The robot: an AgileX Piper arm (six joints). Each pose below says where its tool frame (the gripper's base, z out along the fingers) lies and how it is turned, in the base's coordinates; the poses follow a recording.
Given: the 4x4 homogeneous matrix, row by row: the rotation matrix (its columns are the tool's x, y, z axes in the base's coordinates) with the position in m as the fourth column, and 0 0 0 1 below. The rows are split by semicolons.
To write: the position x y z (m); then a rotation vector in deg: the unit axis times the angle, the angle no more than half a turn. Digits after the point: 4 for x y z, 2 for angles.
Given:
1: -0.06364 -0.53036 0.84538 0.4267; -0.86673 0.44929 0.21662 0.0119; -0.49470 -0.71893 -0.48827 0.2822; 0 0 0 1
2: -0.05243 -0.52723 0.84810 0.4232; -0.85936 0.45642 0.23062 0.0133; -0.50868 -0.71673 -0.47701 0.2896; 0 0 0 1
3: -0.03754 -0.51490 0.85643 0.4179; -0.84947 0.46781 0.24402 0.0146; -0.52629 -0.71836 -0.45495 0.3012; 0 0 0 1
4: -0.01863 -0.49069 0.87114 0.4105; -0.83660 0.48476 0.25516 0.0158; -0.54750 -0.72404 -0.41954 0.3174; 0 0 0 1
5: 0.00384 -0.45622 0.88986 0.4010; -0.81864 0.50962 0.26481 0.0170; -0.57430 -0.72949 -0.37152 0.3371; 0 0 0 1
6: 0.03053 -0.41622 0.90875 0.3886; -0.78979 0.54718 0.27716 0.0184; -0.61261 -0.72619 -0.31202 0.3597; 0 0 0 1
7: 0.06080 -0.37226 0.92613 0.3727; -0.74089 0.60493 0.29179 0.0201; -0.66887 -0.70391 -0.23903 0.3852; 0 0 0 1
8: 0.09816 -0.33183 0.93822 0.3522; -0.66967 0.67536 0.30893 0.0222; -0.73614 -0.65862 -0.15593 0.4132; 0 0 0 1
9: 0.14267 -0.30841 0.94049 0.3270; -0.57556 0.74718 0.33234 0.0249; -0.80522 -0.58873 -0.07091 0.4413; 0 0 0 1
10: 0.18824 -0.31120 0.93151 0.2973; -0.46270 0.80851 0.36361 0.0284; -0.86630 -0.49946 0.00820 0.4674; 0 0 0 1
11: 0.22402 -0.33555 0.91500 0.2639; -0.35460 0.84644 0.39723 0.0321; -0.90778 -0.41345 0.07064 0.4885; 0 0 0 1
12: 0.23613 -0.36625 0.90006 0.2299; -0.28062 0.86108 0.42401 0.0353; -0.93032 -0.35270 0.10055 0.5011; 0 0 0 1
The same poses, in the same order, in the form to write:
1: 0.4267 0.0119 0.2822 -69.22 99.15 -24.89
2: 0.4232 0.0133 0.2896 -68.73 98.43 -24.10
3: 0.4179 0.0146 0.3012 -67.70 97.27 -23.54
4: 0.4105 0.0158 0.3174 -65.98 95.59 -23.31
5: 0.4010 0.0170 0.3371 -63.52 93.53 -23.15
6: 0.3886 0.0184 0.3597 -60.16 91.22 -22.40
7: 0.3727 0.0201 0.3852 -55.43 88.79 -20.52
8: 0.3522 0.0222 0.4132 -49.79 86.16 -17.39
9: 0.3270 0.0249 0.4413 -44.02 83.43 -12.77
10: 0.2973 0.0284 0.4674 -38.78 80.77 -6.81
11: 0.2639 0.0321 0.4885 -34.93 78.53 -0.82
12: 0.2299 0.0353 0.5011 -32.91 77.55 3.63
